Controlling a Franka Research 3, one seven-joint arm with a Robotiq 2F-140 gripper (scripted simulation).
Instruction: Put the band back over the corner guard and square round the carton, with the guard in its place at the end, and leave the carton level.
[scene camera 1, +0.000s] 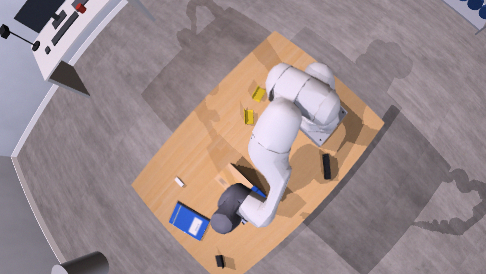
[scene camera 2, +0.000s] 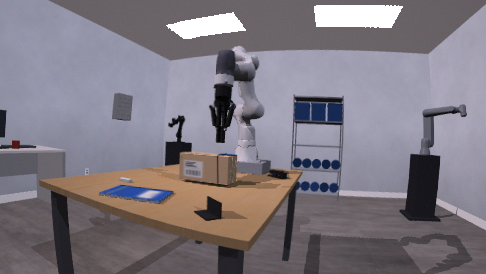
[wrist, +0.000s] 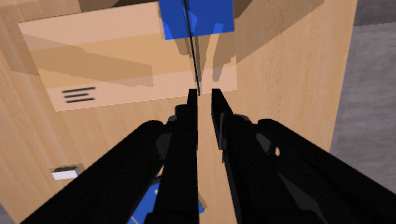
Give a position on a brown carton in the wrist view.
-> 84, 61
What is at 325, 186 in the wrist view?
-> My gripper.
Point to my gripper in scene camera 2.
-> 220, 142
